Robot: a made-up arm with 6 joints.
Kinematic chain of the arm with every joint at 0, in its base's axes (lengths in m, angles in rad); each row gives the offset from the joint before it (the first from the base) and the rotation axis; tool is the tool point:
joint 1: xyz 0 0 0.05 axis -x
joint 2: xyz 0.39 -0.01 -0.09 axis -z
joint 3: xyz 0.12 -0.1 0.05 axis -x
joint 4: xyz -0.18 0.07 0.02 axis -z
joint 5: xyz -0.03 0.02 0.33 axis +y
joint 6: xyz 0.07 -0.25 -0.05 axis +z
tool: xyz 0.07 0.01 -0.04
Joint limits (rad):
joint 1: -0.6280..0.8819
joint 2: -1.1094..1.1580
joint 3: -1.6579..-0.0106
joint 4: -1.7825..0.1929
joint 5: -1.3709..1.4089
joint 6: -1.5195..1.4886
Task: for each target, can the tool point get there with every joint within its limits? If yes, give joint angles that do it. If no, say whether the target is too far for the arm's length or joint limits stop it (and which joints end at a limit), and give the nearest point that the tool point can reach.
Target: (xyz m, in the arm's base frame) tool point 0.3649 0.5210 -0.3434
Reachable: no: joint limits stop it (at a limit: joint 1, joint 2, joint 3, joint 4) | nearest point 0.3947 0.3302 0.0258 | short by 0.417 m
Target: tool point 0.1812 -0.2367 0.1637
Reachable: yes | joints 0.2243 0.6304 -0.7444 -0.0714 0.4610 0.9046
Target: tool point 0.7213 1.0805 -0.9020
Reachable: no: too far | nearest point 0.7073 0.0755 -0.2544 | short by 1.196 m
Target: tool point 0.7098 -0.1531 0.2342
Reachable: yes | joints 0.4681 -0.6828 -0.6293 -0.2807 -0.0358 -0.3541
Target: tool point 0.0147 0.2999 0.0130
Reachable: no: joint limits stop it (at a limit: joint 1, joint 2, joint 3, joint 4, joint 5, joint 6) | nearest point 0.0208 0.2068 0.1305 | short by 0.150 m
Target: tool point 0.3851 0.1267 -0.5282
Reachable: no: joint limits stop it (at a limit: joint 1, joint 3, joint 5) | nearest point 0.3829 -0.0937 -0.3962 | short by 0.257 m
